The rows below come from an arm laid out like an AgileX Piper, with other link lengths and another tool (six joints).
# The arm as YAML. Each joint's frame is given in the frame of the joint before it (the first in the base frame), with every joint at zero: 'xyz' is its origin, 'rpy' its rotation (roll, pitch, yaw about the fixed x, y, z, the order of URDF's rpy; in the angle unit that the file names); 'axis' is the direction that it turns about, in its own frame. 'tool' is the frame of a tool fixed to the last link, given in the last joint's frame.
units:
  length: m
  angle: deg
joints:
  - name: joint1
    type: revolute
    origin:
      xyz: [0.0, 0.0, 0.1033]
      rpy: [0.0, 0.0, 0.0]
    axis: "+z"
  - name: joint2
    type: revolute
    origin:
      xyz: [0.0, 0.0, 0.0]
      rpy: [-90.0, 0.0, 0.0]
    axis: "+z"
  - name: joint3
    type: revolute
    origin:
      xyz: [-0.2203, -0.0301, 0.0]
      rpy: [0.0, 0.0, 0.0]
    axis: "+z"
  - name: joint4
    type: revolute
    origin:
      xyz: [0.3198, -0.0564, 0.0]
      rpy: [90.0, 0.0, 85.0]
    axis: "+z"
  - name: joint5
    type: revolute
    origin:
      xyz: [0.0, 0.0, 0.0]
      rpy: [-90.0, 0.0, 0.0]
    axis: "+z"
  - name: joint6
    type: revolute
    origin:
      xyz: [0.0, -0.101, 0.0]
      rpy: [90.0, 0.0, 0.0]
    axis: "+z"
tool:
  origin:
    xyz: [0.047, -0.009, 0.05]
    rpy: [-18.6, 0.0, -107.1]
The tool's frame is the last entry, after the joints.
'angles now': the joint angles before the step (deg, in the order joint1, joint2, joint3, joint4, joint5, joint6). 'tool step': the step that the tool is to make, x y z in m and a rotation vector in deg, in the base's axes. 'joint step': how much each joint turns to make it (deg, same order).
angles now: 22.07, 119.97, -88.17, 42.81, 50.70, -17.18
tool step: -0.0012, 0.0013, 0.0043, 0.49, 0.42, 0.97
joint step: 0.03, -0.03, -0.61, 0.32, 1.38, -0.31
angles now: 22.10, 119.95, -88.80, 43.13, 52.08, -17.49
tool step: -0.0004, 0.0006, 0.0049, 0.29, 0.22, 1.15
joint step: -0.01, 0.02, -0.86, -0.01, 1.50, -0.30
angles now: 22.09, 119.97, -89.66, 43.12, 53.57, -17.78
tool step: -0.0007, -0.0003, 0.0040, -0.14, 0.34, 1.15
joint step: 0.01, 0.08, -0.87, -0.50, 1.55, 0.03
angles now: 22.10, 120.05, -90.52, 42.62, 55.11, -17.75
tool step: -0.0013, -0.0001, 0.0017, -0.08, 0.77, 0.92
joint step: 0.00, 0.36, -0.76, -0.24, 1.47, 0.11
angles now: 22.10, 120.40, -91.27, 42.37, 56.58, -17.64
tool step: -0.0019, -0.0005, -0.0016, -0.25, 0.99, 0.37
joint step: 0.00, 0.42, -0.25, -0.20, 0.89, 0.32
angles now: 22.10, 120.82, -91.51, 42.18, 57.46, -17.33
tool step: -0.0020, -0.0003, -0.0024, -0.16, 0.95, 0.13
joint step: 0.00, 0.37, 0.00, -0.01, 0.56, 0.27
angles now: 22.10, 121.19, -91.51, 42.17, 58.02, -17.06
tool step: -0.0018, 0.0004, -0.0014, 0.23, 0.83, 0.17
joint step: -0.02, 0.30, 0.00, 0.42, 0.54, -0.04
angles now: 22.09, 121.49, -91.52, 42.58, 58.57, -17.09
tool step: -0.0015, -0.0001, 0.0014, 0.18, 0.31, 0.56
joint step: 0.00, -0.11, -0.02, 0.16, 0.68, -0.27
